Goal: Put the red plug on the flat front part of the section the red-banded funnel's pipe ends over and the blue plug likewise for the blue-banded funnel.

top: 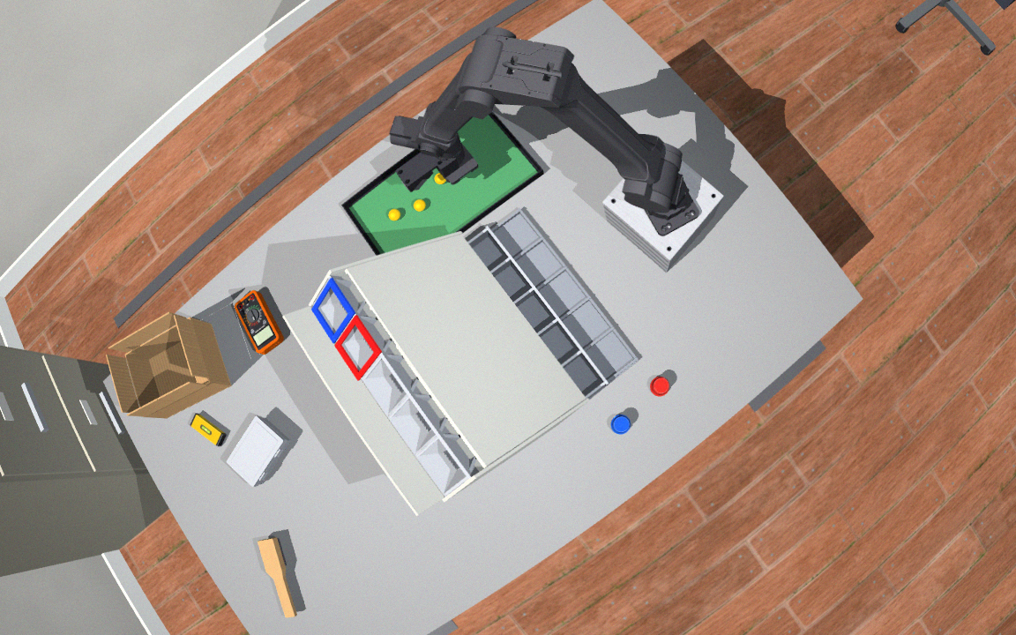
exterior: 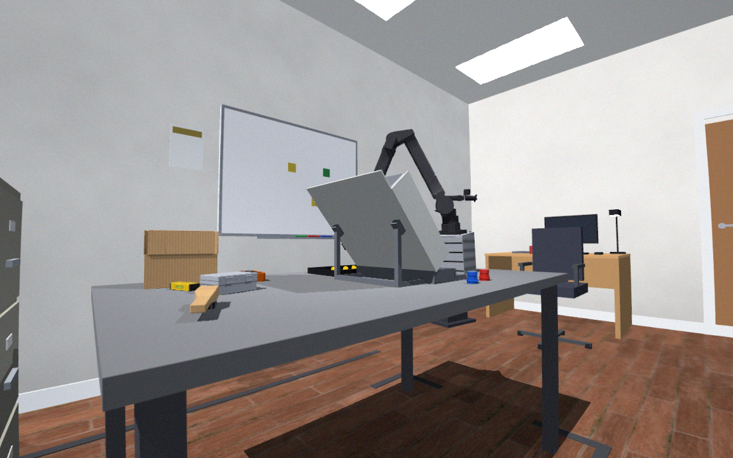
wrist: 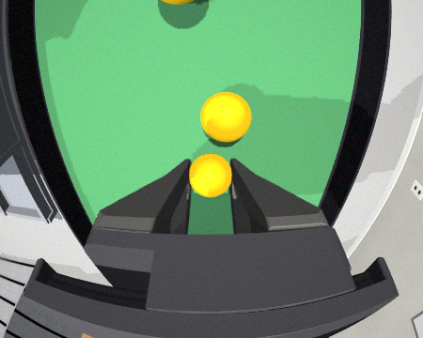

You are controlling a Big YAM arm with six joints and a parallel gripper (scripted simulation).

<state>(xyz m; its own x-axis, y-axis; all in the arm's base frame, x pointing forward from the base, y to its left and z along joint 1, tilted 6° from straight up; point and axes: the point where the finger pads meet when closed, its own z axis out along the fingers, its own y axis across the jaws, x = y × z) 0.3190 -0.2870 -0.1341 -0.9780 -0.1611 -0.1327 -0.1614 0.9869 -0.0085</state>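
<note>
Now: hand 50 mm short of the green tray, 20 mm to the right of it and 10 mm above it. Round my hand: multimeter (530 mm ahead, 80 mm to the left); sloped cover (110 mm ahead, 360 mm to the left, 190 mm above); grey case (640 mm ahead, 330 mm to the left, 10 mm above).
</note>
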